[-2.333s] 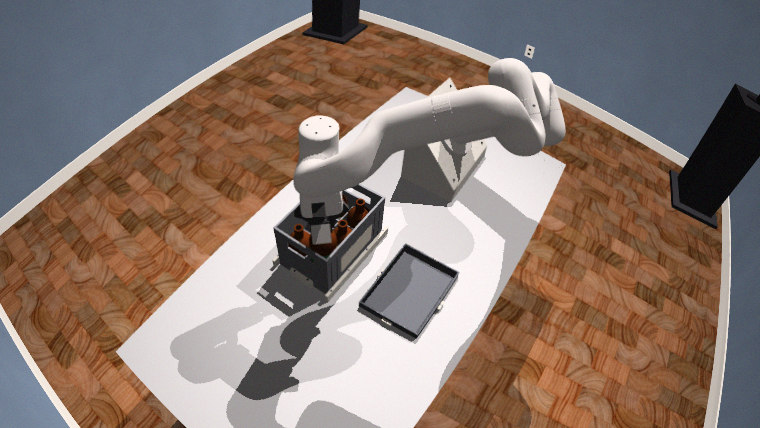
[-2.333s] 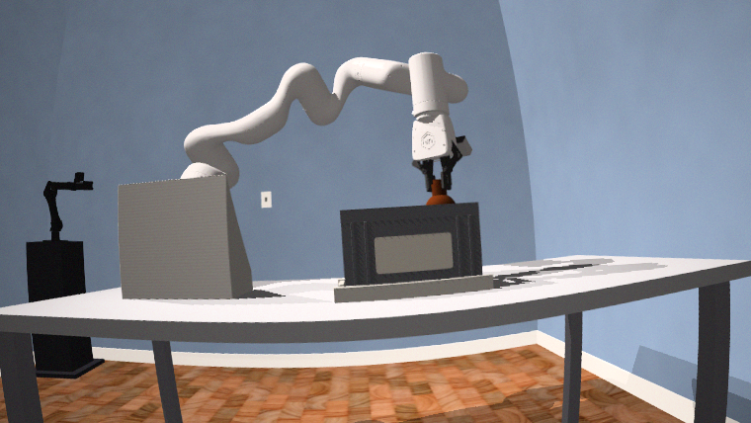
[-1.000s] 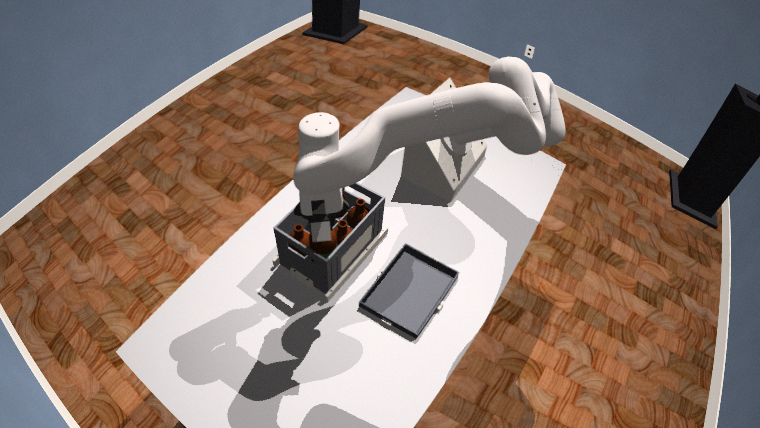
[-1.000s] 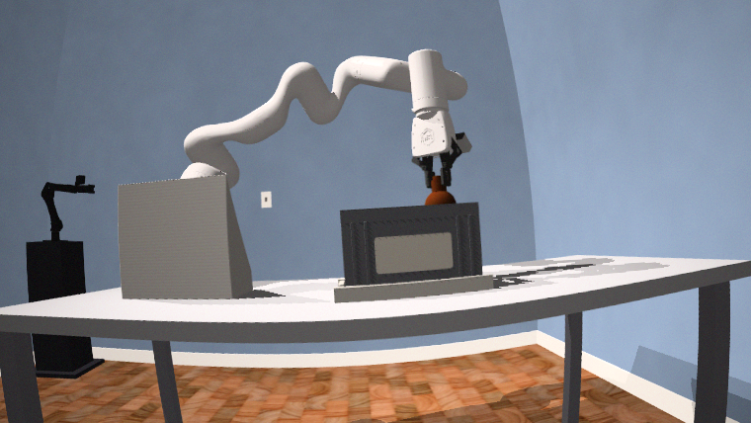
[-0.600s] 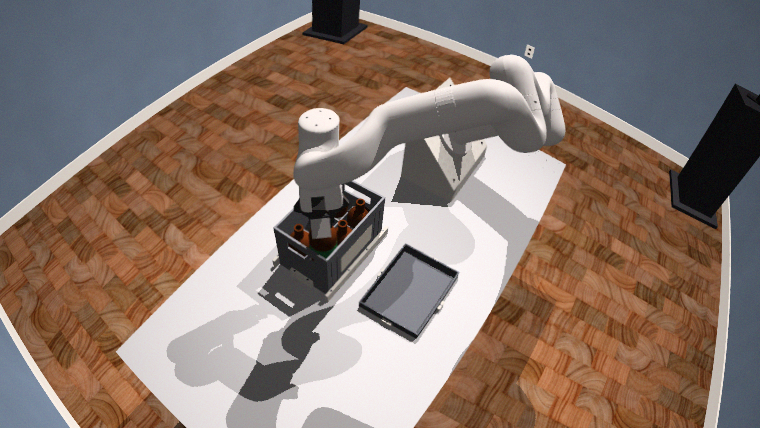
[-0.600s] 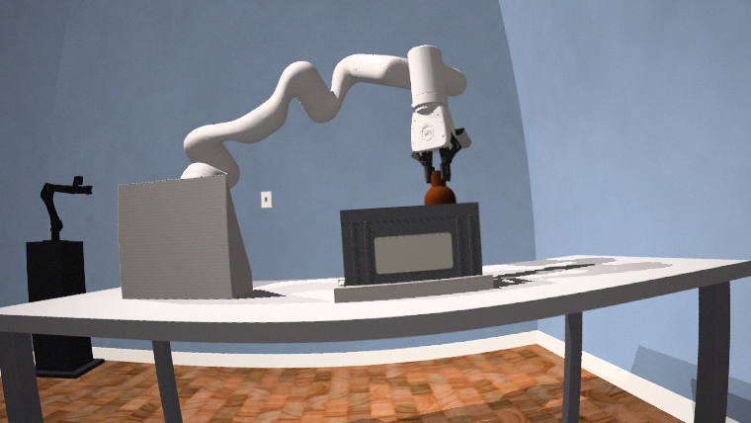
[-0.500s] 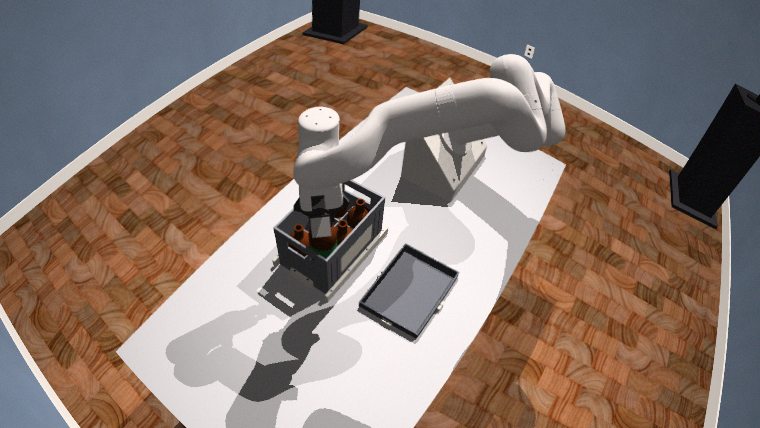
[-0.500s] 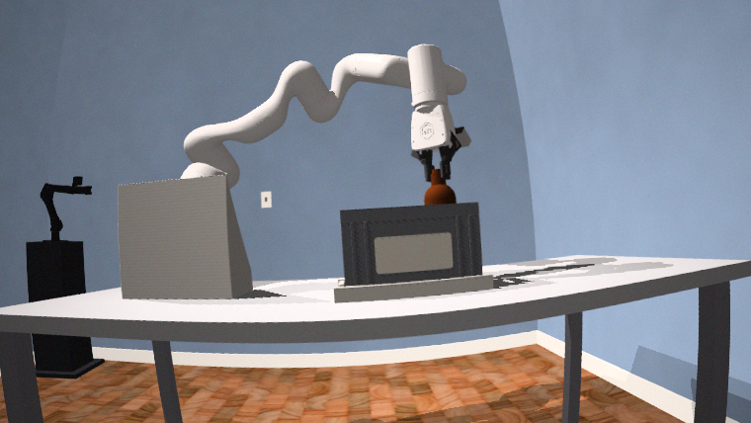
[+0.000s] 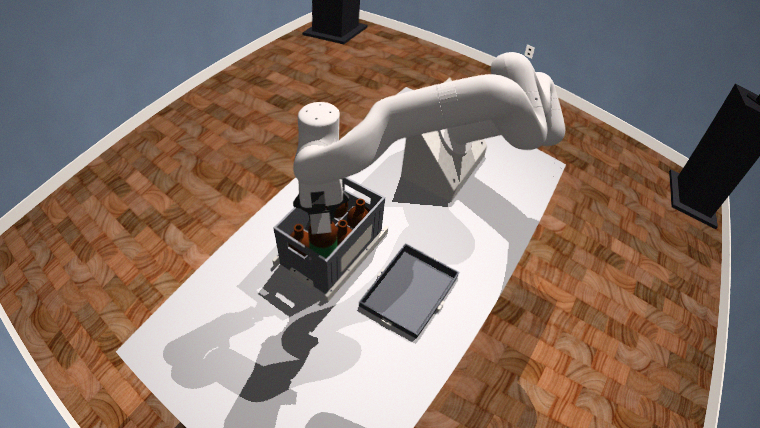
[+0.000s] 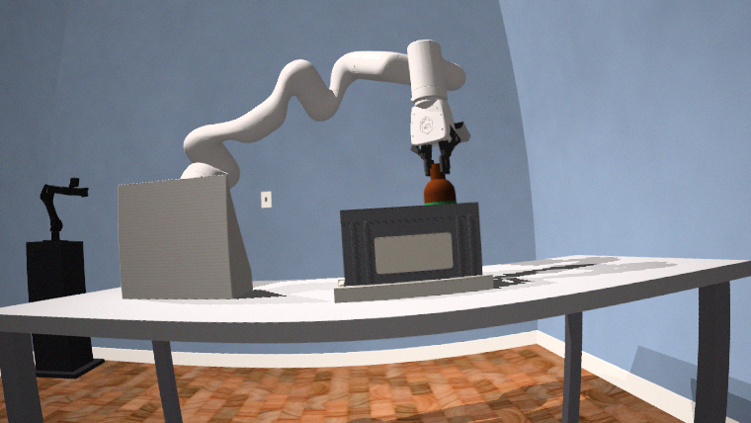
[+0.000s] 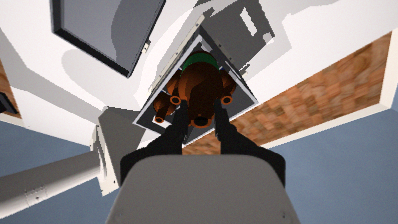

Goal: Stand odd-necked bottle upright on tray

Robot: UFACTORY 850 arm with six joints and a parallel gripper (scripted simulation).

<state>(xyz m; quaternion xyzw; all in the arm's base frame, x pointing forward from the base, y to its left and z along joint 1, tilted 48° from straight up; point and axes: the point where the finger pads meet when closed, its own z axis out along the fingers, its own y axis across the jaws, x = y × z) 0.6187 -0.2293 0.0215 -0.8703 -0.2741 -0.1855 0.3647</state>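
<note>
Now: the bottle 70 mm below my hand. From my hand the other things lie so: dark grey crate: 190 mm below, 90 mm behind, 30 mm to the right; dark tray: 260 mm below, 240 mm to the left, 70 mm behind.
</note>
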